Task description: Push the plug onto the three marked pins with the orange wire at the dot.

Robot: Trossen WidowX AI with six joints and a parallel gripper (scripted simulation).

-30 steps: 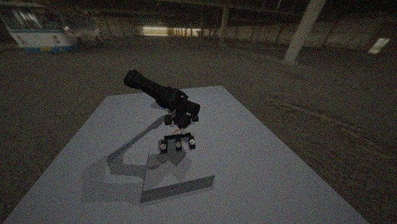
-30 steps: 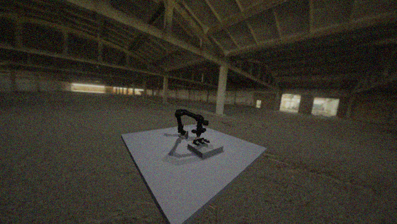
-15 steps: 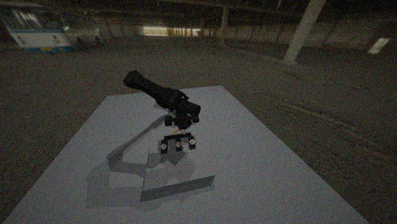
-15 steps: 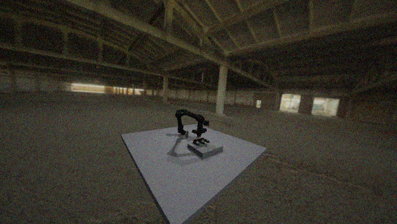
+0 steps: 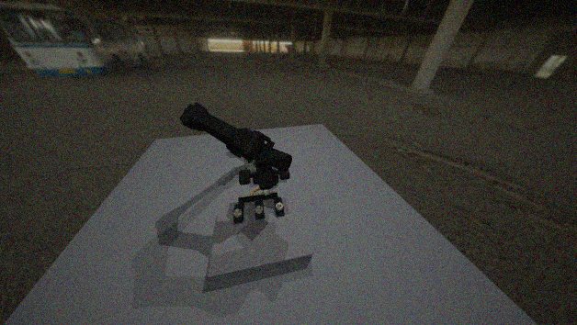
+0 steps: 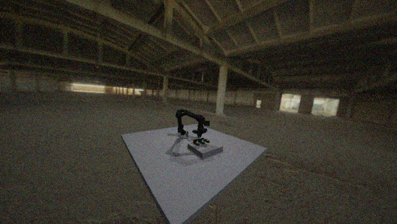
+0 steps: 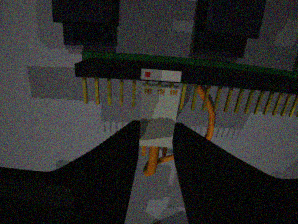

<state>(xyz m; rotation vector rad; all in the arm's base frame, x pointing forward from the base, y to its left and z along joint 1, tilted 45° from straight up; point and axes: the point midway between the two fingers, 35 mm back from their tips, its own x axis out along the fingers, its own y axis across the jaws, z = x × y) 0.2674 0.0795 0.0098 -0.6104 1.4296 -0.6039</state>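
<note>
The dark bar is 3 cm to the right of my gripper tip, 3 cm ahead of it and 1 cm below it. The rest, counted from my gripper tip: black servo block: 8 cm ahead, 4 cm to the right, 2 cm below; printed holder: 19 cm ahead, 5 cm below, 4 cm to the right.
</note>
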